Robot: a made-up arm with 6 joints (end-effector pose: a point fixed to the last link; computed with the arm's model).
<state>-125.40 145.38 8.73 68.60 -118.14 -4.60</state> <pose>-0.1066 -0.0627 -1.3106 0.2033 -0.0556 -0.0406 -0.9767</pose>
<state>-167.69 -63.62 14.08 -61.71 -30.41 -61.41</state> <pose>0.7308 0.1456 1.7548 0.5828 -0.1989 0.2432 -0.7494</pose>
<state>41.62 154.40 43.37 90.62 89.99 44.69</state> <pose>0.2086 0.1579 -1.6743 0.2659 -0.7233 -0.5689 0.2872</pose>
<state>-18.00 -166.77 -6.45 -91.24 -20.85 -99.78</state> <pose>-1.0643 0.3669 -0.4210 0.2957 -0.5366 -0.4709 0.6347</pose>
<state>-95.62 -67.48 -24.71 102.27 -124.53 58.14</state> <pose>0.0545 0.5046 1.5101 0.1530 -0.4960 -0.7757 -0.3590</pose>
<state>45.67 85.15 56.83 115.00 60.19 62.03</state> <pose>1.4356 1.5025 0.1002 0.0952 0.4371 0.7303 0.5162</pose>
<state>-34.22 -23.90 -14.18 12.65 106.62 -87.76</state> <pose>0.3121 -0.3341 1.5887 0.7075 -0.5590 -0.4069 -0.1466</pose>
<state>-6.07 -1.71 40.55 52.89 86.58 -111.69</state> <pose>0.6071 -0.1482 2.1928 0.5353 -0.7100 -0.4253 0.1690</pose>
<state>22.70 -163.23 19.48 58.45 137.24 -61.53</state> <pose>-1.1780 -0.5502 -0.8964 0.5413 -0.0157 0.4252 0.7252</pose>
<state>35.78 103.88 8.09 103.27 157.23 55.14</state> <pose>0.9262 0.7135 -0.8913 0.7623 -0.4579 -0.4474 0.0950</pose>
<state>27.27 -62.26 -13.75 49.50 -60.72 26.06</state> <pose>-0.4057 -0.3384 1.6079 0.0938 -0.8315 0.4866 -0.2511</pose>
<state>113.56 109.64 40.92 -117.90 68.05 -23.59</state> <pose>-0.6550 1.2497 -0.9836 0.6142 -0.4357 0.5923 0.2865</pose>
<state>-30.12 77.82 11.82 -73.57 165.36 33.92</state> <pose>1.2128 -0.7763 -0.3106 0.1272 0.0648 -0.4826 0.8641</pose>
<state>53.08 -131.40 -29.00 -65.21 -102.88 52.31</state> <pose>-0.5643 -0.7957 0.4574 0.1995 -0.7895 -0.5762 -0.0705</pose>
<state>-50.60 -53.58 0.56 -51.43 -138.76 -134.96</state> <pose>-0.2428 0.2194 1.7553 0.4793 0.5604 0.5897 0.3293</pose>
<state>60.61 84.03 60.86 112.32 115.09 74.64</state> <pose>0.9868 1.8507 0.2013 0.3778 -0.0904 -0.8001 -0.4571</pose>
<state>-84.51 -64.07 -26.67 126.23 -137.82 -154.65</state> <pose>-0.0226 0.3734 1.5207 0.0591 -0.2647 0.2135 0.9385</pose>
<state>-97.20 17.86 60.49 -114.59 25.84 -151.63</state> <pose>-0.1003 -1.1318 2.0329 0.4386 0.0818 -0.8506 0.2782</pose>
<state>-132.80 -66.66 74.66 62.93 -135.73 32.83</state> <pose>1.1971 1.3761 1.3084 0.1180 0.4614 0.6876 -0.5480</pose>
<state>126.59 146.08 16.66 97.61 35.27 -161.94</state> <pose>-0.1136 0.1182 -1.4206 0.5094 0.5889 -0.5616 -0.2799</pose>
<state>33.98 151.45 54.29 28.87 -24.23 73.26</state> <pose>0.4501 0.1311 -1.6138 0.5656 0.6796 0.2447 -0.3980</pose>
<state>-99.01 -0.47 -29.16 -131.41 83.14 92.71</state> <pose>-0.0272 -0.8087 1.0097 0.0966 0.6626 0.7256 -0.1582</pose>
